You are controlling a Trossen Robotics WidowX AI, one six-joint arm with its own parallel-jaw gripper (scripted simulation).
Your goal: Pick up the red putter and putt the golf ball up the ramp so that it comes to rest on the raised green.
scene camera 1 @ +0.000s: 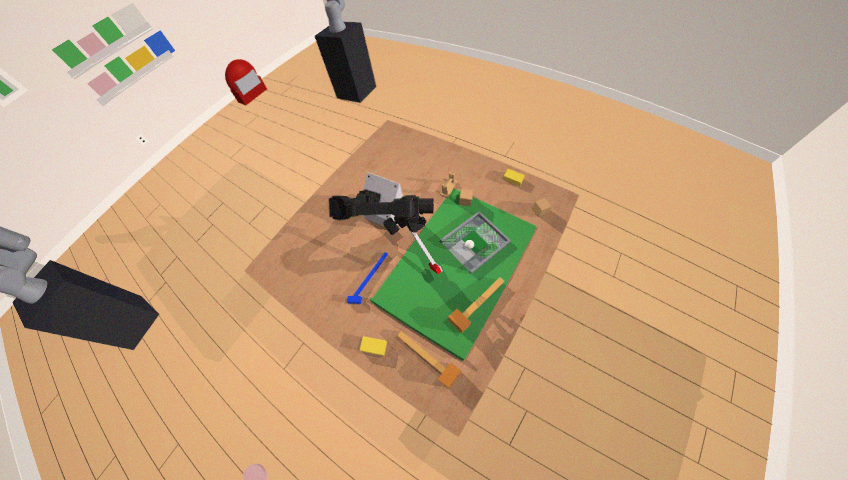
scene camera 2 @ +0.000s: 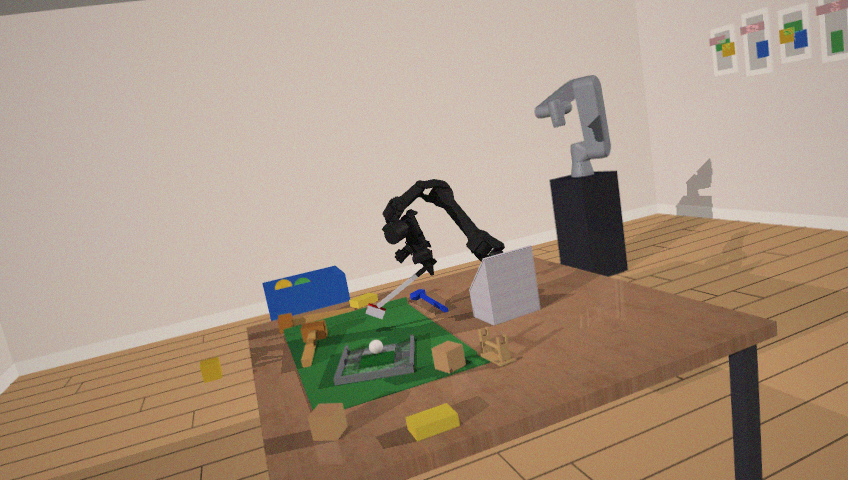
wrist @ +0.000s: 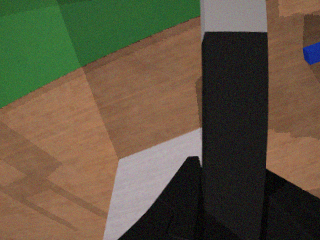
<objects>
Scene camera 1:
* green mat
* grey frame
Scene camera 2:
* my gripper
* green mat
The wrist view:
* my gripper
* green mat
</objects>
